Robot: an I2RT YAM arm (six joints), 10 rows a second.
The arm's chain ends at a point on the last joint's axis. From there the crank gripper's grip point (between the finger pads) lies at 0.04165 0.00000 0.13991 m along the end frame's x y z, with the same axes.
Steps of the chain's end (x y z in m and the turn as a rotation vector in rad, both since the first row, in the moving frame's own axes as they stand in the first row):
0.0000, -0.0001, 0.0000, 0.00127, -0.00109, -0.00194
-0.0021, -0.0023, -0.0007, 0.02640, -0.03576, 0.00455
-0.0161, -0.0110, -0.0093, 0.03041, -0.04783, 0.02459
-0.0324, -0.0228, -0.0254, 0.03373, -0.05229, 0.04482
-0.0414, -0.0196, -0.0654, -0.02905, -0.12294, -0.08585
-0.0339, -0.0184, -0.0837, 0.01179, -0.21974, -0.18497
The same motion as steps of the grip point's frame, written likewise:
-0.0002, -0.0004, 0.0000, 0.00127, -0.00109, -0.00194
-0.0071, -0.0058, 0.0007, 0.02640, -0.03576, 0.00455
-0.0228, -0.0143, -0.0075, 0.03041, -0.04783, 0.02459
-0.0397, -0.0259, -0.0235, 0.03373, -0.05229, 0.04482
-0.0588, -0.0183, -0.0614, -0.02905, -0.12294, -0.08585
-0.0661, -0.0249, -0.0781, 0.01179, -0.21974, -0.18497

